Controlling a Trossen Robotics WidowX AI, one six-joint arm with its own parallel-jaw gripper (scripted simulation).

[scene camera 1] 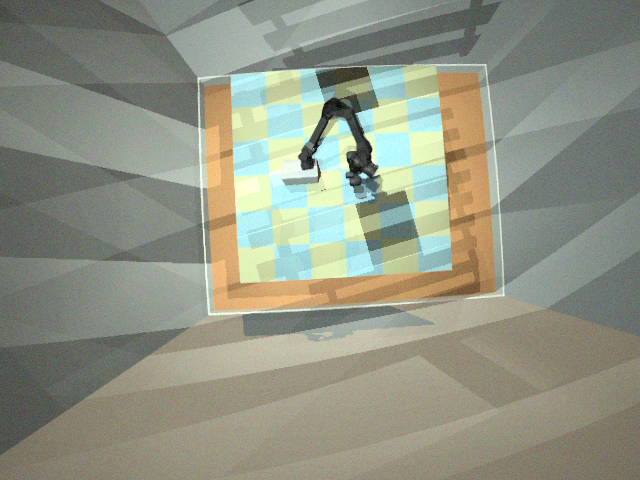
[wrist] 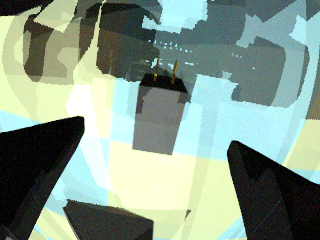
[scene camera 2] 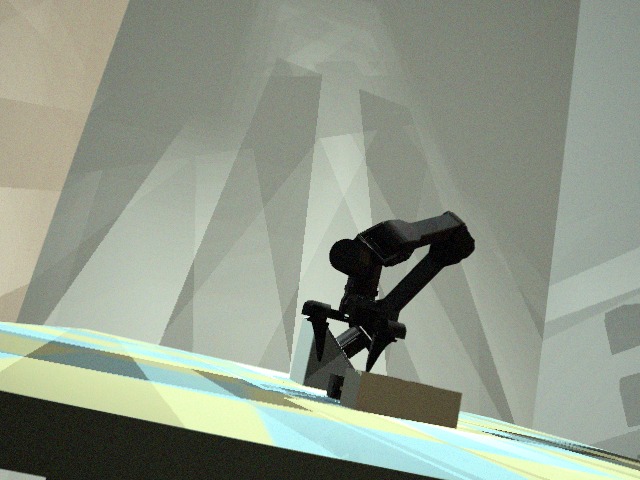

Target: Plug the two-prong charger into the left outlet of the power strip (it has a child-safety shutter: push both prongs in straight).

Labels:
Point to a charger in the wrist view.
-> At 160, 105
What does my gripper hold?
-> Nothing.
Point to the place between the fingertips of my gripper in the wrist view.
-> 158, 136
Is my gripper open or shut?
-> Open.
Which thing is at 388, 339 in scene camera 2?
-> My gripper.

